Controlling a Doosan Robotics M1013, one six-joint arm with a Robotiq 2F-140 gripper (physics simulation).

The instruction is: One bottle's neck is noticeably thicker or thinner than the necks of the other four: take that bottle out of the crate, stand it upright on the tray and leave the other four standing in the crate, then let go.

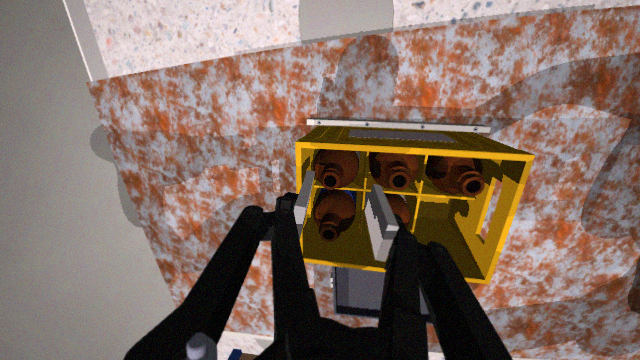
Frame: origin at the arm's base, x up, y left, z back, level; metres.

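Where they show: gripper, between the fingertips: [340, 191].
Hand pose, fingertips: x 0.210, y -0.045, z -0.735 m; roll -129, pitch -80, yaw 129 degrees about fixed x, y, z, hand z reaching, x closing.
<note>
Each offset is from my fingertips to the top centre of the thing. "pt": to the spot under its first point. Level surfaces: height alone.
The yellow crate {dx -0.076, dy +0.060, dz +0.075 m} [415, 151] holds brown bottles standing in its compartments. Three stand in the far row: a left bottle {dx -0.089, dy +0.026, dz -0.020 m} [345, 162], a middle bottle {dx -0.089, dy +0.014, dz +0.070 m} [398, 176] and a right bottle {dx -0.089, dy +0.009, dz +0.160 m} [471, 184]. In the near row a left bottle {dx -0.089, dy +0.111, dz -0.015 m} [334, 212] shows between the fingers, and a middle bottle {dx -0.089, dy +0.103, dz +0.075 m} [401, 207] is mostly hidden behind the right finger. The near right compartment is empty. Which neck differs in thickness is hard to tell from this angle. My gripper [340, 191] is open and empty, above the crate's left part. A dark grey tray {pt dx -0.236, dy +0.435, dz +0.048 m} [350, 311] shows partly below the crate, behind the right finger.
A pale strip {pt dx -0.222, dy -0.041, dz +0.071 m} [395, 124] with screws lies along the crate's far side. The crate stands on a rust-and-grey mottled table top {dx -0.252 m} [225, 100]. A speckled light surface [200, 30] lies beyond the table's far edge. Several shadows fall across the table.
</note>
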